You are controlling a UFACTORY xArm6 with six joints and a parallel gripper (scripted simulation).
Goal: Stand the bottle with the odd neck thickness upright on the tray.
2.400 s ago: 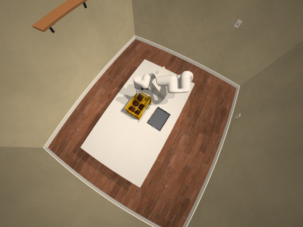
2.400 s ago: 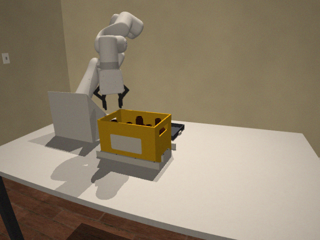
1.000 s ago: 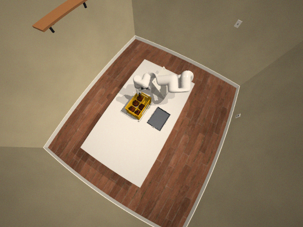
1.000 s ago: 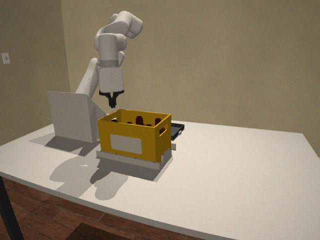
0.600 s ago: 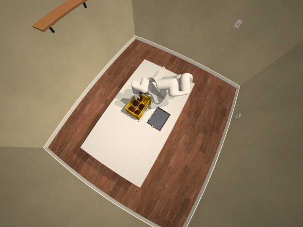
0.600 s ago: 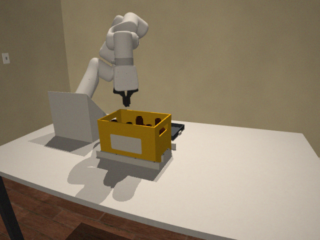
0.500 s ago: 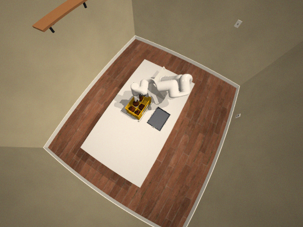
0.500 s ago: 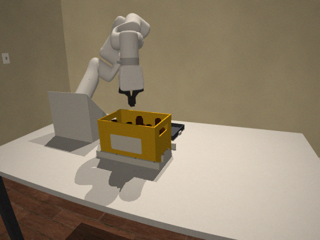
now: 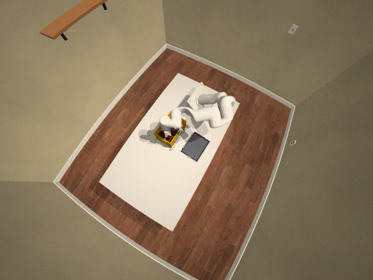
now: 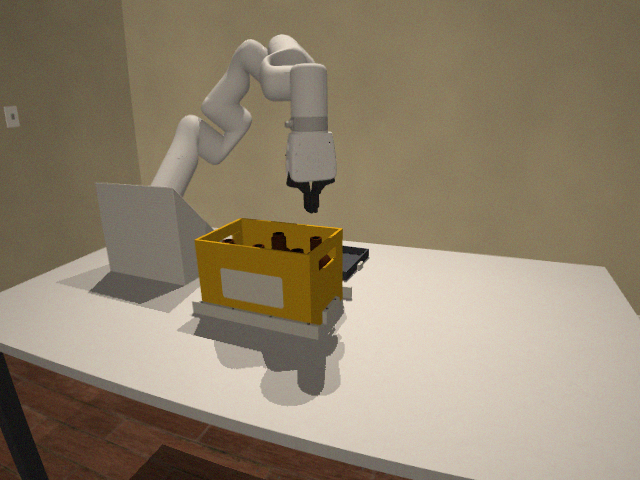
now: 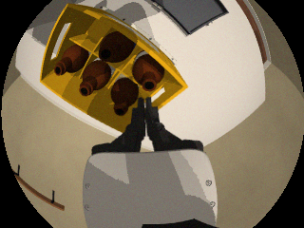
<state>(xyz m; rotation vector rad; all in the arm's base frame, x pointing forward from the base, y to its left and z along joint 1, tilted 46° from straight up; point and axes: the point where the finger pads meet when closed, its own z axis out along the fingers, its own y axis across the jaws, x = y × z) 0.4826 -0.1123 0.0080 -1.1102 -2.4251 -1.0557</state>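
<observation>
The glass bottle is 16 cm below my hand and 9 cm to the right of it. The rest, counted from my hand: yellow crate 16 cm below, 9 cm behind, 4 cm to the right; dark grey tray 25 cm to the left, 23 cm below, 8 cm behind.
</observation>
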